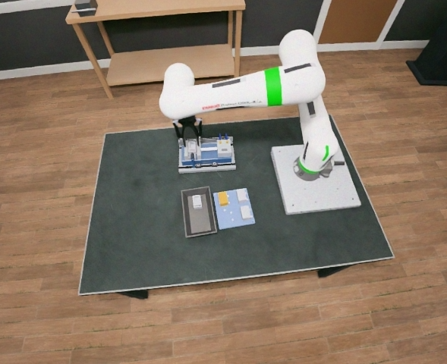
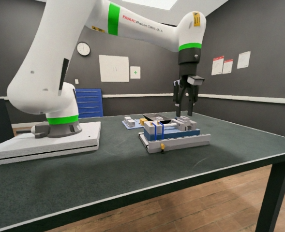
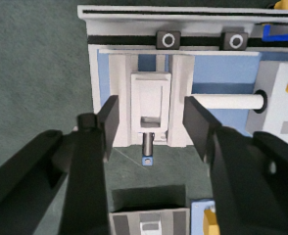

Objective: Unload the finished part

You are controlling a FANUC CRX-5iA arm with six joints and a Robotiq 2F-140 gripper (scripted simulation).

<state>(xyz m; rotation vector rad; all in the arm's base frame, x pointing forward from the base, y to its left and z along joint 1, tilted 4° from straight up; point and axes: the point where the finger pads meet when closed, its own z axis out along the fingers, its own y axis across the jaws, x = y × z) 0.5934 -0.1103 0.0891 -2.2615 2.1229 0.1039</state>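
Now: the pocketed part 5 cm below my hand. From my hand the other things lie so: light blue plate: 20 cm behind, 30 cm to the left, 15 cm below; then yellow block: 15 cm behind, 26 cm to the left, 12 cm below.
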